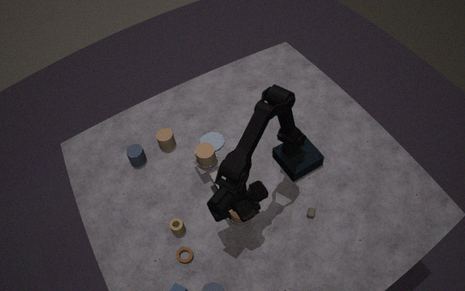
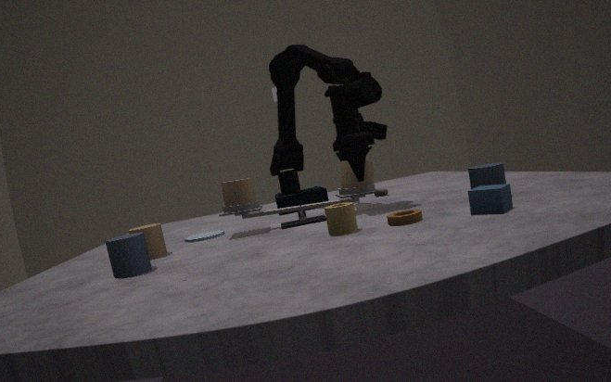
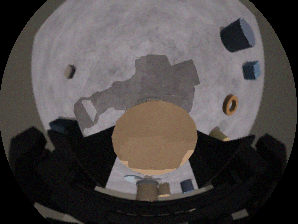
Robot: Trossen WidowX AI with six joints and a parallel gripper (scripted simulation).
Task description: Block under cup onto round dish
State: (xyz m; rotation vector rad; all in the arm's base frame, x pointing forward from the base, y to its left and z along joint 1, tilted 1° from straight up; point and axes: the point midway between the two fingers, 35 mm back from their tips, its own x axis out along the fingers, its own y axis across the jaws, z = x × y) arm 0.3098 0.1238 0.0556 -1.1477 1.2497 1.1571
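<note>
My gripper tip is now 10 mm above the pale teal block. From my gripper tip the other things lie so: round dish: 100 mm behind, 370 mm to the right, 70 mm below.
</note>
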